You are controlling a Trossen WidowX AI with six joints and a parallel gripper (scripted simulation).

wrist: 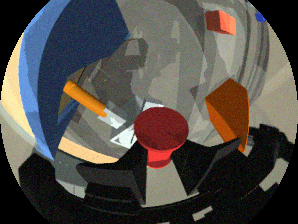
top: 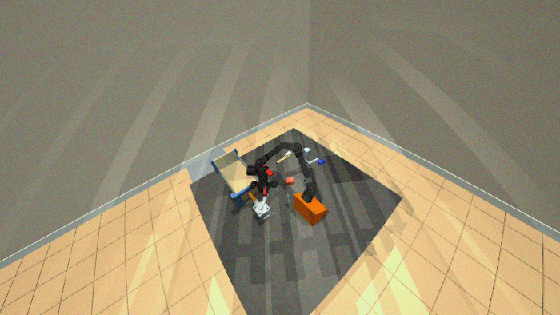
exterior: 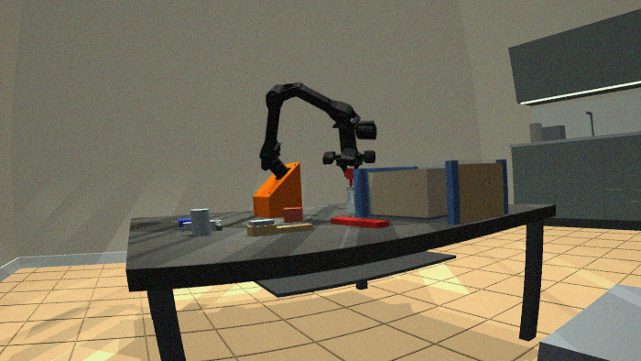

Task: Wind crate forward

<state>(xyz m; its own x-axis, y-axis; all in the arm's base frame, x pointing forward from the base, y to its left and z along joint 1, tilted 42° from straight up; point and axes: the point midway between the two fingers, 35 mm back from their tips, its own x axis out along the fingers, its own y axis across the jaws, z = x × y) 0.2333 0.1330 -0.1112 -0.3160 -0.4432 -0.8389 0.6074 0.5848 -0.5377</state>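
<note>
Right now my gripper tip is 60 mm past the grey winch, 60 mm to the right of it and 100 mm above it. Also, from my gripper tip: wooden-handled tool (300 mm ahead, 400 mm to the right, 110 mm below); clear-panelled cubby (360 mm ahead, 80 mm to the left, 10 mm below); flat red bar (320 mm ahead, 170 mm to the right, 120 mm below).
</note>
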